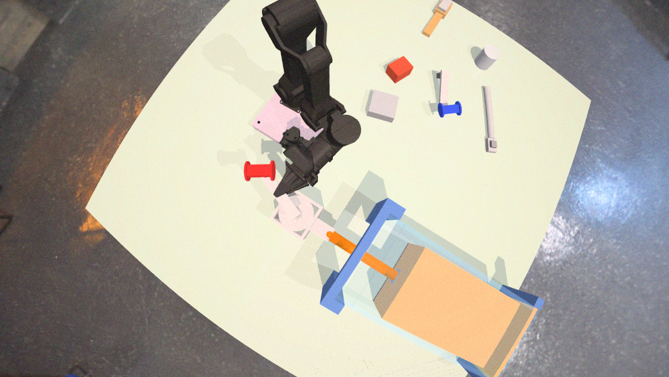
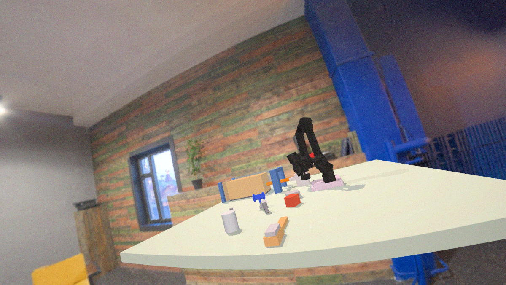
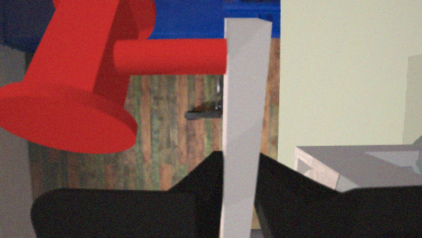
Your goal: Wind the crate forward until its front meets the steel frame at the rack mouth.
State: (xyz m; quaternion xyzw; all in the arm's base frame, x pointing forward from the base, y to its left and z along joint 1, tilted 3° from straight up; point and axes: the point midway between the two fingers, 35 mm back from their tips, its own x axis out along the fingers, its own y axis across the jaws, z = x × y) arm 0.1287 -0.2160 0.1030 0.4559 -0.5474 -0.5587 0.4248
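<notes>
Now: the crank handle with red knob 1 cm to the left of my gripper tip, 1 cm behind it and 1 cm above it. Also, from my gripper tip: grey block (35 cm to the left, 12 cm below, 9 cm ahead); blue steel frame (21 cm ahead, 3 cm below, 1 cm to the right); grey winch (10 cm below, 4 cm ahead, 2 cm to the right).
</notes>
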